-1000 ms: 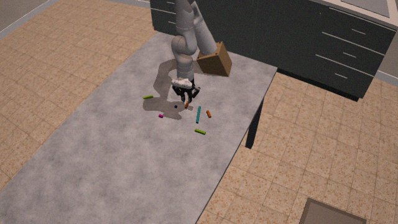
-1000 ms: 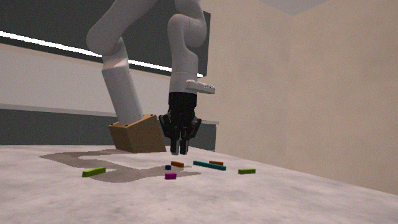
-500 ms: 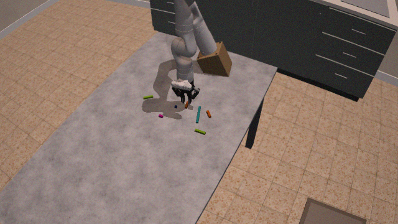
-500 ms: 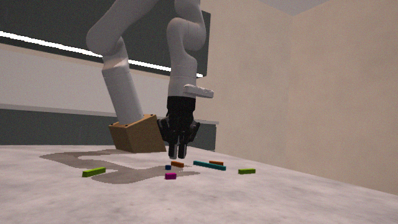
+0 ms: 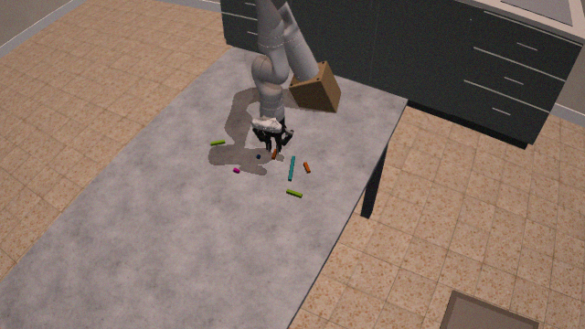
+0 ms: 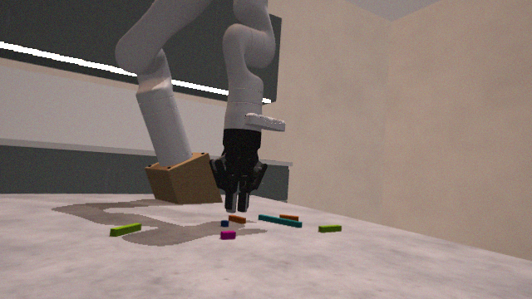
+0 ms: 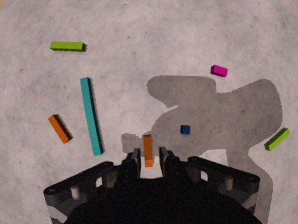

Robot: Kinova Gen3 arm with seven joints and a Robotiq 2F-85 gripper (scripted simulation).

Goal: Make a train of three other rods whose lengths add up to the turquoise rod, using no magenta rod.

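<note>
Now: the blue rod 5 cm to the right of my hand, 3 cm below it and 3 cm ahead of it. The rest, counted from my hand: turquoise rod 8 cm to the left, 4 cm ahead, 3 cm below; magenta rod 11 cm ahead, 9 cm to the right, 3 cm below.
</note>
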